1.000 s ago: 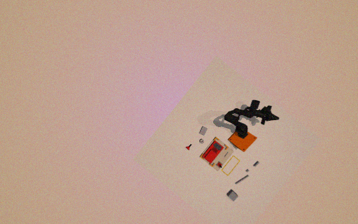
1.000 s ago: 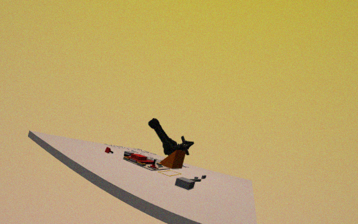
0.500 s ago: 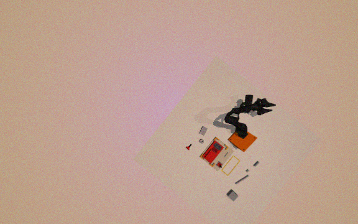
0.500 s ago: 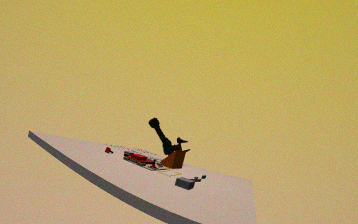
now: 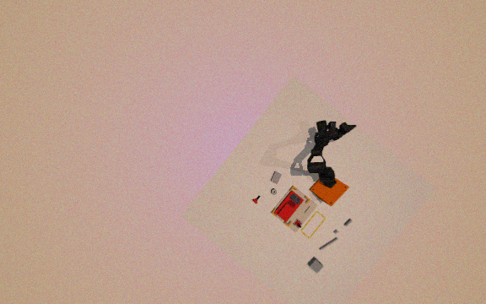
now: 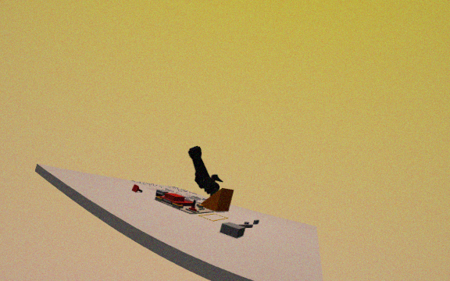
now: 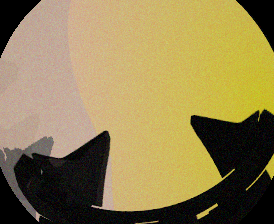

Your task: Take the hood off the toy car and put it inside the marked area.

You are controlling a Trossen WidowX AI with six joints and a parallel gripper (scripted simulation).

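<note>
My gripper tip is now 690 mm short of the red hood, 110 mm to the right of it and 80 mm above it.
</note>
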